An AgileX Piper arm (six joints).
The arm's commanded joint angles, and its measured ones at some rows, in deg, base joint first. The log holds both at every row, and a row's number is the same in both.
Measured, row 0:
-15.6, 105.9, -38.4, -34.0, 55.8, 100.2
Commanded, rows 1 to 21:
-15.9, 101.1, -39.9, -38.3, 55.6, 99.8
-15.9, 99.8, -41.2, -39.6, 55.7, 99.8
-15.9, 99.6, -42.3, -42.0, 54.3, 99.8
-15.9, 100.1, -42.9, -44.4, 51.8, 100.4
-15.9, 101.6, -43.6, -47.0, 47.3, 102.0
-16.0, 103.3, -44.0, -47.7, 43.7, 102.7
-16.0, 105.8, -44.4, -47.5, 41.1, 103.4
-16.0, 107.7, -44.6, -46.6, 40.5, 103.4
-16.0, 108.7, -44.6, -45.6, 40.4, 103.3
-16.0, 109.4, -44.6, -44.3, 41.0, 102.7
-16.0, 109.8, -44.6, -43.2, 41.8, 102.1
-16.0, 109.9, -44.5, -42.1, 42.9, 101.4
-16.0, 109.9, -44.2, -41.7, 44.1, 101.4
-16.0, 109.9, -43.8, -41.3, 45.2, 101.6
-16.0, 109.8, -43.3, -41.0, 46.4, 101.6
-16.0, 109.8, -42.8, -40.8, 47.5, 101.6
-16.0, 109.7, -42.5, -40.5, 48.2, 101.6
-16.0, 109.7, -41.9, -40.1, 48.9, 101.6
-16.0, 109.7, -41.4, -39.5, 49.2, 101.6
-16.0, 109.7, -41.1, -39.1, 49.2, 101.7
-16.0, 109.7, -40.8, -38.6, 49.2, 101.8
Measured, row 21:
-15.6, 108.2, -43.3, -45.1, 48.7, 102.0
